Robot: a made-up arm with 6 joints.
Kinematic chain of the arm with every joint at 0, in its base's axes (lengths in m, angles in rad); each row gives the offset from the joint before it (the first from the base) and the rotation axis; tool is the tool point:
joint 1: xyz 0 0 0.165 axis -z
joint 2: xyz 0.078 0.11 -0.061 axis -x
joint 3: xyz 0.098 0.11 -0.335 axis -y
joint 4: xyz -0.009 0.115 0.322 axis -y
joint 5: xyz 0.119 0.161 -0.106 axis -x
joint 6: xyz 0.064 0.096 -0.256 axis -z
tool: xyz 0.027 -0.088 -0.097
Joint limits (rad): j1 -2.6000..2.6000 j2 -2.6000..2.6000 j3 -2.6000..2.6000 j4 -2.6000..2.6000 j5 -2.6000..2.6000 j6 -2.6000..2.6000
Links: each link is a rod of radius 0.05 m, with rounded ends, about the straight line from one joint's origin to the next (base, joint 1, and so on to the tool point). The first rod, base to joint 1, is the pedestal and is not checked.
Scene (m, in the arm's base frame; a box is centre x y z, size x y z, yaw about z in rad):
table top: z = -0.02
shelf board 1: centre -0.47 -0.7 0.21 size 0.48 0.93 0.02 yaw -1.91
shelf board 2: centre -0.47 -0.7 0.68 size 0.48 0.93 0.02 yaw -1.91
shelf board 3: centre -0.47 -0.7 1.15 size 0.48 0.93 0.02 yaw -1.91
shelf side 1: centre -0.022 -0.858 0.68 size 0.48 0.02 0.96 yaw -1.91
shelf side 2: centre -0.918 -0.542 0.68 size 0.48 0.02 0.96 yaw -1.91
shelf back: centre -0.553 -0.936 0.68 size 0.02 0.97 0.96 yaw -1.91
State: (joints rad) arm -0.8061 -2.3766 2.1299 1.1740 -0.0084 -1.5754
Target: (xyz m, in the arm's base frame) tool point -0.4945 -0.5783 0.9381
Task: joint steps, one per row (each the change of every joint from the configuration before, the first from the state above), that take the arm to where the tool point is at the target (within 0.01 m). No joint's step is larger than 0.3 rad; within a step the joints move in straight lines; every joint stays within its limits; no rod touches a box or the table.
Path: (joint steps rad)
1: -0.1378 0.1253 0.2351 0.0608 -0.2073 -0.0746
2: -0.1378 0.1253 0.2350 0.0607 -0.2073 -0.0745
3: -0.2222 0.0364 -0.0157 0.2262 0.1066 0.0458
4: -0.2221 0.0365 -0.0158 0.2261 0.1067 0.0458
5: -0.2222 0.0365 -0.0157 0.2262 0.1066 0.0458

